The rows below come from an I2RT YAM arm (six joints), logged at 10 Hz.
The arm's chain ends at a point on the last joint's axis. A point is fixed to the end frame.
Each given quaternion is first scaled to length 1.
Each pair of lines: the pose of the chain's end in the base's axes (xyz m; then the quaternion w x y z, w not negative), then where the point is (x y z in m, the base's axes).
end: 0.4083 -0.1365 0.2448 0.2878 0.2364 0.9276 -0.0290
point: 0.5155 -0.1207 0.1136
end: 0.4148 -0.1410 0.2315 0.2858 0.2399 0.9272 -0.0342
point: 0.5214 -0.1272 0.0996
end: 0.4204 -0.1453 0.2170 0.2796 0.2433 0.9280 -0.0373
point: 0.5254 -0.1324 0.0837
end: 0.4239 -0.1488 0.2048 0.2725 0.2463 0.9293 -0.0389
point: 0.5270 -0.1363 0.0700
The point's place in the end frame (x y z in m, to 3 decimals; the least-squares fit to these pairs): 0.001 0.052 0.162
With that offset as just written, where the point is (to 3 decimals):
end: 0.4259 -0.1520 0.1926 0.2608 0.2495 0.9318 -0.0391
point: 0.526 -0.139 0.056
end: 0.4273 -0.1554 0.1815 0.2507 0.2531 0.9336 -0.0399
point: 0.525 -0.142 0.043
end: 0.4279 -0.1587 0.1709 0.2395 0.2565 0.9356 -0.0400
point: 0.522 -0.145 0.030
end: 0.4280 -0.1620 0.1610 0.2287 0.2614 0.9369 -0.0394
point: 0.520 -0.148 0.018
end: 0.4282 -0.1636 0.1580 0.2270 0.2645 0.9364 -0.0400
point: 0.520 -0.150 0.015
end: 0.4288 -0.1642 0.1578 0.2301 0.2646 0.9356 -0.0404
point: 0.521 -0.151 0.015
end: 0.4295 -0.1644 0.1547 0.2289 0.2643 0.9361 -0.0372
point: 0.522 -0.150 0.012
